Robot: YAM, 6 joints.
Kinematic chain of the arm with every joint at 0, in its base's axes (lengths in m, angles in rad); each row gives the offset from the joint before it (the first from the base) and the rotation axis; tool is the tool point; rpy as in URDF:
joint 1: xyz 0 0 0.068 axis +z
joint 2: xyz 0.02 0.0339 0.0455 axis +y
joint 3: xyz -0.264 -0.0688 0 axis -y
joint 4: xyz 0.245 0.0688 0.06 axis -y
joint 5: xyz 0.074 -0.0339 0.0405 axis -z
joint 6: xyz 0.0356 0 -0.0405 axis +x
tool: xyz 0 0 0 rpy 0 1.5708 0
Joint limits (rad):
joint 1: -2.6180..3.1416
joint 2: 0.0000..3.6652
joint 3: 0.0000..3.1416
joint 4: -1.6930..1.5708
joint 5: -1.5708..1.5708
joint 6: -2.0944..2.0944
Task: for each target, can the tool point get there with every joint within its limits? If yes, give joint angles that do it. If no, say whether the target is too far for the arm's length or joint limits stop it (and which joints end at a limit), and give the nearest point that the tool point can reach.
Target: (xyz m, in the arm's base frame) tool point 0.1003 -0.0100 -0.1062
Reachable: yes | joints -0.0106 2.7626 0.5581 -0.0452 0.2523 -0.5661
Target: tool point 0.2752 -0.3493 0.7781
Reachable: no: too far | nearest point 0.2209 -0.2804 0.6409 | short by 0.163 m
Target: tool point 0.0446 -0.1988 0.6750
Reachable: yes | joints -1.4710 1.7509 2.4469 1.0217 -0.7632 0.1211
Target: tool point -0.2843 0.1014 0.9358
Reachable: no: too far | nearest point -0.2100 0.0749 0.7055 | short by 0.243 m
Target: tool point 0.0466 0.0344 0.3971
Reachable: yes | joints 0.6971 0.3235 0.5274 0.7831 0.0994 0.2700
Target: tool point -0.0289 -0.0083 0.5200
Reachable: yes | joints 1.6465 0.5177 1.1264 0.5617 -0.9746 0.5966
